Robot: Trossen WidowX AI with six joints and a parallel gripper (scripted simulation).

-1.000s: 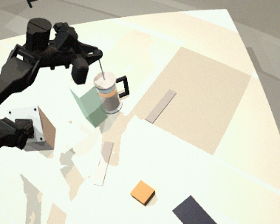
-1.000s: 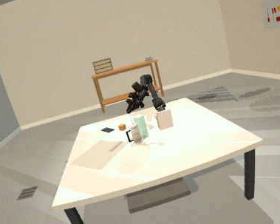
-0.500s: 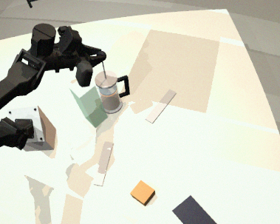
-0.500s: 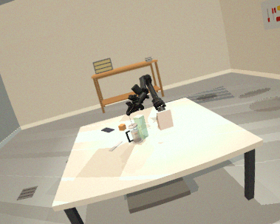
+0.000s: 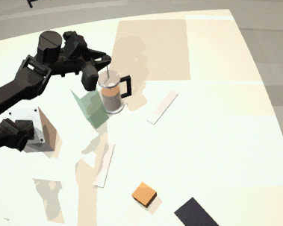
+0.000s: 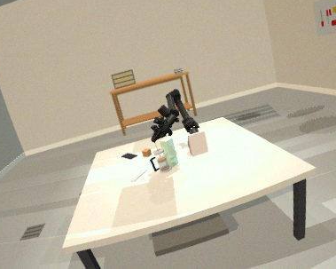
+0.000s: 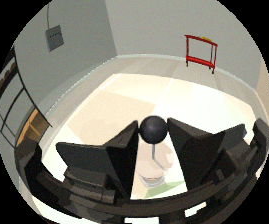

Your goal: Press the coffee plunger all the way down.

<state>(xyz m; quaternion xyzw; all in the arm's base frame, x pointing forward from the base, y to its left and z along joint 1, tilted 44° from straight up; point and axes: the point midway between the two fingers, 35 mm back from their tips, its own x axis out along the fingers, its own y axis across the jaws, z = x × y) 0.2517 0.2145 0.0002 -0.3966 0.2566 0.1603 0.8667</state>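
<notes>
Now: the glass coffee press 12 cm below my gripper tip. Round my gripper tip: translucent green box 13 cm below, 8 cm behind, 7 cm to the right; then dark flat plate 43 cm to the right, 25 cm ahead, 22 cm below.
</notes>
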